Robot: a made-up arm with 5 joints. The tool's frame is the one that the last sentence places. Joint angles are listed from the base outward.
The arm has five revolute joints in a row. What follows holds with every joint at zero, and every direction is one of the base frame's. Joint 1 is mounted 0.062 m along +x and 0.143 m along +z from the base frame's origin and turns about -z. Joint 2 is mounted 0.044 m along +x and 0.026 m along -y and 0.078 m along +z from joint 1 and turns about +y. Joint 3 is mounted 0.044 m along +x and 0.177 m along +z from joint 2 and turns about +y. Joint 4 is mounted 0.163 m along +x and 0.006 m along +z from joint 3 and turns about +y. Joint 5 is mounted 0.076 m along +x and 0.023 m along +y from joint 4 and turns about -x. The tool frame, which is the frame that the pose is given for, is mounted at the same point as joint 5; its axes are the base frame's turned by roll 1.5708, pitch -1.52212 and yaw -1.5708 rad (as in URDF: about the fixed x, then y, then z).
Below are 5 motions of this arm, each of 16 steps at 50 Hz.
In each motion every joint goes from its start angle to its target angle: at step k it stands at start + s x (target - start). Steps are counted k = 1, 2, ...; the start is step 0. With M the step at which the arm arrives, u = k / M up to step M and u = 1 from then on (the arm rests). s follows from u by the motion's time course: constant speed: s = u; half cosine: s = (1 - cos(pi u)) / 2; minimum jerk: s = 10 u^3 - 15 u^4 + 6 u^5.
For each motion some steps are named. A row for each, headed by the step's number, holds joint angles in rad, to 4 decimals.
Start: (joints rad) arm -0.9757 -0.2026 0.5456 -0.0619 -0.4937
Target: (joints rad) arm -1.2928 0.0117 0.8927 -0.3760 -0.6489
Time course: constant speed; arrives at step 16
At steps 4, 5, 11, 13, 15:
4: -1.0550 -0.1490 0.6324 -0.1404 -0.5325
5: -1.0748 -0.1356 0.6541 -0.1601 -0.5422
11: -1.1937 -0.0553 0.7842 -0.2778 -0.6004
13: -1.2333 -0.0285 0.8276 -0.3171 -0.6198
15: -1.2730 -0.0017 0.8710 -0.3564 -0.6392

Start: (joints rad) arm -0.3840 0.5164 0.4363 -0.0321 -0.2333
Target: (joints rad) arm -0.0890 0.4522 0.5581 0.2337 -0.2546
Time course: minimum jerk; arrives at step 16
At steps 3, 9, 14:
3: -0.3696 0.5133 0.4422 -0.0191 -0.2343
9: -0.2023 0.4769 0.5113 0.1316 -0.2464
14: -0.0937 0.4532 0.5561 0.2294 -0.2543

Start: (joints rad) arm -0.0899 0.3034 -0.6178 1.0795 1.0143
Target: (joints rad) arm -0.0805 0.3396 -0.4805 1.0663 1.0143
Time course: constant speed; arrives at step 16
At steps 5, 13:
5: -0.0870 0.3147 -0.5749 1.0754 1.0143
13: -0.0823 0.3328 -0.5062 1.0688 1.0143

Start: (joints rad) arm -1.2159 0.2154 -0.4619 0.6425 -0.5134
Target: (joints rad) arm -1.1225 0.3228 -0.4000 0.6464 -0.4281
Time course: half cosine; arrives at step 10
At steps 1, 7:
1: -1.2136 0.2180 -0.4604 0.6426 -0.5113
7: -1.1418 0.3007 -0.4128 0.6456 -0.4457

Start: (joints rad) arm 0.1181 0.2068 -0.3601 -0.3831 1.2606
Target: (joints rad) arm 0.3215 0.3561 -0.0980 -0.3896 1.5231
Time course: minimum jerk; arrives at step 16
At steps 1, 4, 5, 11, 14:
1: 0.1186 0.2071 -0.3595 -0.3831 1.2612
4: 0.1392 0.2223 -0.3330 -0.3838 1.2878
5: 0.1547 0.2337 -0.3129 -0.3843 1.3079
11: 0.2849 0.3292 -0.1452 -0.3884 1.4758
14: 0.3182 0.3537 -0.1022 -0.3895 1.5189

